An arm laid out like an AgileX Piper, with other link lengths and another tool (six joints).
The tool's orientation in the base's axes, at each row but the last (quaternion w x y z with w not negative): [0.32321 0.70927 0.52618 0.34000]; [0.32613 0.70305 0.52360 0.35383]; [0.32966 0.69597 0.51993 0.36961]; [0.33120 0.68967 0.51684 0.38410]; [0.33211 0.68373 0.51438 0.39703]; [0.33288 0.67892 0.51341 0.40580]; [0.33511 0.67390 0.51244 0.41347]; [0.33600 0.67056 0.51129 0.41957]
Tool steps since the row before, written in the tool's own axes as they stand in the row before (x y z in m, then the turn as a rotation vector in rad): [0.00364 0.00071 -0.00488 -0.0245 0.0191 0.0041]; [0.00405 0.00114 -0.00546 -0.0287 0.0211 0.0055]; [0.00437 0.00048 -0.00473 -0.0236 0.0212 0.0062]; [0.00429 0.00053 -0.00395 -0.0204 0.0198 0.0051]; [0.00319 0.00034 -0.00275 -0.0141 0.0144 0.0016]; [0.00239 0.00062 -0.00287 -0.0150 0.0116 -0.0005]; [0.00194 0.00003 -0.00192 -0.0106 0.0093 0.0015]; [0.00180 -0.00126 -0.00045 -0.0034 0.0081 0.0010]
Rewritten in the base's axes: [-0.00286 0.00384 0.00383 0.0082 -0.0286 0.0098]; [-0.00319 0.00412 0.00451 0.0095 -0.0333 0.0101]; [-0.00301 0.00446 0.00356 0.0111 -0.0284 0.0107]; [-0.00247 0.00426 0.00317 0.0100 -0.0249 0.0106]; [-0.00179 0.00313 0.00221 0.0056 -0.0173 0.0088]; [-0.00195 0.00226 0.00233 0.0024 -0.0174 0.0072]; [-0.00146 0.00192 0.00127 0.0038 -0.0126 0.0052]; [-0.00069 0.00207 -0.00052 0.0038 -0.0053 0.0060]
